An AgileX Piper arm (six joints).
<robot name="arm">
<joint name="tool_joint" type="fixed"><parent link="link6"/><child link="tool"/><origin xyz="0 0 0" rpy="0 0 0"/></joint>
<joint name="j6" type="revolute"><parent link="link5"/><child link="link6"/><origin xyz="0 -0.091 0" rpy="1.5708 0 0"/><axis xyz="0 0 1"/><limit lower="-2.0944" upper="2.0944"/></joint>
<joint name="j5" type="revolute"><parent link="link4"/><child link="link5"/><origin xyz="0 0 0" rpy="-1.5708 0 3.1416"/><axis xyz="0 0 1"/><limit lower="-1.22" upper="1.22"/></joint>
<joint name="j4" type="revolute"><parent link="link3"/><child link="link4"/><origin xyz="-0.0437 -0.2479 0" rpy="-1.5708 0 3.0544"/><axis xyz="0 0 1"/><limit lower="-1.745" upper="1.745"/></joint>
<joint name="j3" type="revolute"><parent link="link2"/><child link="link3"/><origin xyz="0.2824 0.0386 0" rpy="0 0 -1.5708"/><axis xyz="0 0 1"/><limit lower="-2.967" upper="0"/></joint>
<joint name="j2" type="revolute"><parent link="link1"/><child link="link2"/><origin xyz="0 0 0" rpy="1.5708 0 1.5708"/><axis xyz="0 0 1"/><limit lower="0" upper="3.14"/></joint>
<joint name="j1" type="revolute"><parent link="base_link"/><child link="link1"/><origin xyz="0 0 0.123" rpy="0 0 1.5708"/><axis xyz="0 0 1"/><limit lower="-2.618" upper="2.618"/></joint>
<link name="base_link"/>
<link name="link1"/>
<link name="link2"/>
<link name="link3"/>
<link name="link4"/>
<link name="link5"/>
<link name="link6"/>
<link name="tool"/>
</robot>
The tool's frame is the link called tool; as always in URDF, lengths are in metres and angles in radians.
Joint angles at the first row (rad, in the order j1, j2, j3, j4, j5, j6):
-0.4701, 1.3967, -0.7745, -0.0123, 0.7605, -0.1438
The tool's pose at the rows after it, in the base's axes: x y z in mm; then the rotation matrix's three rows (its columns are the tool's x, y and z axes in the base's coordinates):
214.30 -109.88 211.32; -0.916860 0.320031 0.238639; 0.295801 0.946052 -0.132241; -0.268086 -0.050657 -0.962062
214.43 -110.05 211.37; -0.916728 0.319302 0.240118; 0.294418 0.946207 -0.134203; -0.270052 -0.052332 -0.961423
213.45 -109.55 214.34; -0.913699 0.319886 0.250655; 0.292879 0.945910 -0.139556; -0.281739 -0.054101 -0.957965
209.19 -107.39 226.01; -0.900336 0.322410 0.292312; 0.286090 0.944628 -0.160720; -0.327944 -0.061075 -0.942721
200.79 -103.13 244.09; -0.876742 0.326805 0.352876; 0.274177 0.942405 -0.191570; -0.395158 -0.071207 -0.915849
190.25 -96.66 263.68; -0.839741 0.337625 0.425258; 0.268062 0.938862 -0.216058; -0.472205 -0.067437 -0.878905
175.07 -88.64 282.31; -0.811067 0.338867 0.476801; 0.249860 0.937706 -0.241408; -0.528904 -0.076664 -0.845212
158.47 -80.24 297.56; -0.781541 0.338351 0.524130; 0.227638 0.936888 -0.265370; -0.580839 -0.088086 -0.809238
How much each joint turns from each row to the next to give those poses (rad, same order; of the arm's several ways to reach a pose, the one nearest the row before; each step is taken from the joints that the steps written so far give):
0.0000, 0.0000, -0.0001, -0.0019, -0.0007, 0.0019
0.0000, 0.0000, 0.0001, -0.0016, -0.0023, 0.0001
0.0000, -0.0123, -0.0001, 0.0000, 0.0000, 0.0000
0.0000, -0.0492, 0.0001, 0.0000, 0.0000, -0.0001
0.0000, -0.0793, 0.0000, 0.0000, 0.0062, 0.0000
0.0000, -0.0903, 0.0000, 0.0158, 0.0060, 0.0000
0.0014, -0.0980, 0.0000, 0.0000, 0.0313, -0.0021
0.0000, -0.0963, 0.0044, 0.0000, 0.0278, -0.0066

